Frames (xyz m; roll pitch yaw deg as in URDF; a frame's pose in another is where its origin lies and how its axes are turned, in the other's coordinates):
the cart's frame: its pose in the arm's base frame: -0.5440 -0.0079 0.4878 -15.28 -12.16 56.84
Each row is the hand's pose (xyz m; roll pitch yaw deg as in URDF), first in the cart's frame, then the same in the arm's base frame.
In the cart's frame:
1: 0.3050 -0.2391 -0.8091 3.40 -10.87 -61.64
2: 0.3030 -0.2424 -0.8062 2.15 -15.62 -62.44
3: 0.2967 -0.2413 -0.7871 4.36 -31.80 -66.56
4: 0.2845 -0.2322 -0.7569 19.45 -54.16 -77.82
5: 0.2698 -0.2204 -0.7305 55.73 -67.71 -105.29
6: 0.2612 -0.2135 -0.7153 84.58 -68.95 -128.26
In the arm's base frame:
1: 0.0733 0.1254 -0.1493 7.57 -29.92 -7.91
2: 0.0739 0.1218 -0.1462 6.86 -34.59 -9.26
3: 0.0633 0.1168 -0.1298 12.52 -50.27 -16.79
4: 0.0397 0.1113 -0.1062 45.36 -69.71 -45.77
5: 0.0139 0.1053 -0.0875 112.28 -71.04 -103.54
6: -0.0011 0.1018 -0.0767 134.68 -64.94 -119.63

